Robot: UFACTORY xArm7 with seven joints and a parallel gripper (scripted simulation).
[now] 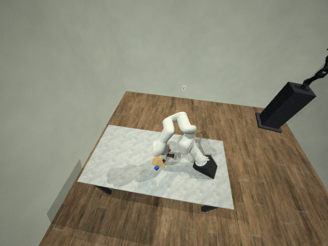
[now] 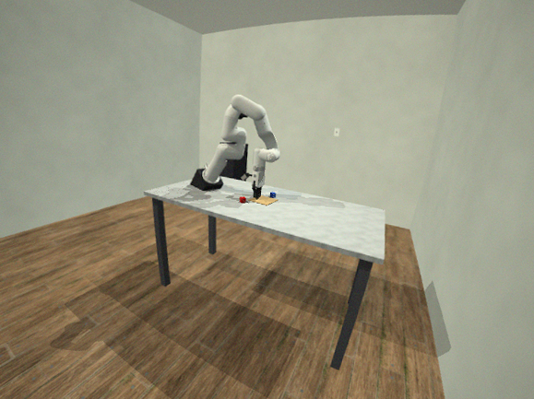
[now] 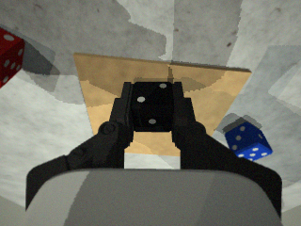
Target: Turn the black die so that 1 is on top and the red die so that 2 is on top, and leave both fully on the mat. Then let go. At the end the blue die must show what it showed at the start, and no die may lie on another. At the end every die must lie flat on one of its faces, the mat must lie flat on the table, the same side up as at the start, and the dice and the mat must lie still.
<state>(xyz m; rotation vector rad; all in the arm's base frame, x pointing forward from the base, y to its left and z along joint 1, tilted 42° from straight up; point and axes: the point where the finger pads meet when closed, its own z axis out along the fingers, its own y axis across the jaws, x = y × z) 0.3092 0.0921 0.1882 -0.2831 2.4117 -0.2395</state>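
The black die lies 1 cm below my hand. Also, from my hand: blue die 5 cm ahead, 11 cm to the left, 2 cm below; then red die 2 cm behind, 12 cm to the right, 2 cm below; then tan mat 4 cm ahead, 1 cm to the left, 3 cm below.
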